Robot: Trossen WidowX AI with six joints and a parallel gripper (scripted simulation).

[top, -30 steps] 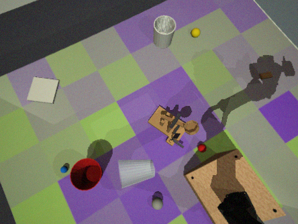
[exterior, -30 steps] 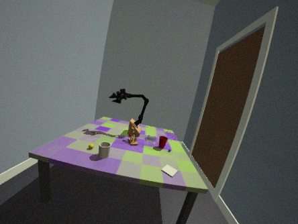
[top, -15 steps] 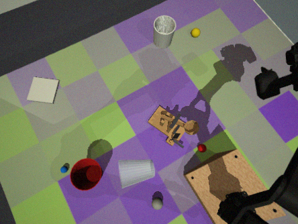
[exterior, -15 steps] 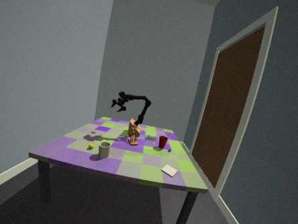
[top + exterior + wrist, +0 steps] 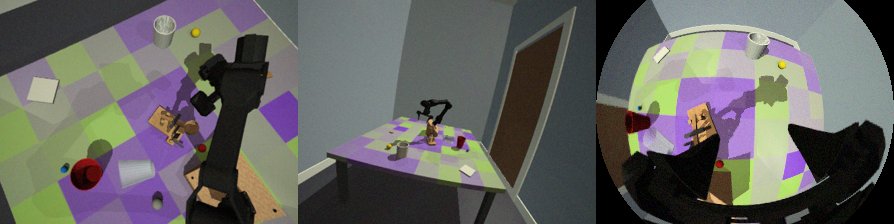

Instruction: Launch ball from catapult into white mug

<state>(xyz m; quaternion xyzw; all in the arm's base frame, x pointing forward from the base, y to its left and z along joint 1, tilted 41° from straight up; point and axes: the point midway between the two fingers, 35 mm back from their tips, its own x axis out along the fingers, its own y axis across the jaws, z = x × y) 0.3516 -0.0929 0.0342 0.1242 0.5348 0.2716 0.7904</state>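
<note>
Now: gripper tip 140 mm above the wooden catapult, 120 mm to the right of it and 60 mm past it. Also, from my gripper tip: yellow ball (310 mm ahead, 190 mm below, 160 mm to the right); then red ball (200 mm below, 160 mm behind, 50 mm to the left); then white mug (340 mm ahead, 190 mm below, 10 mm to the right).
</note>
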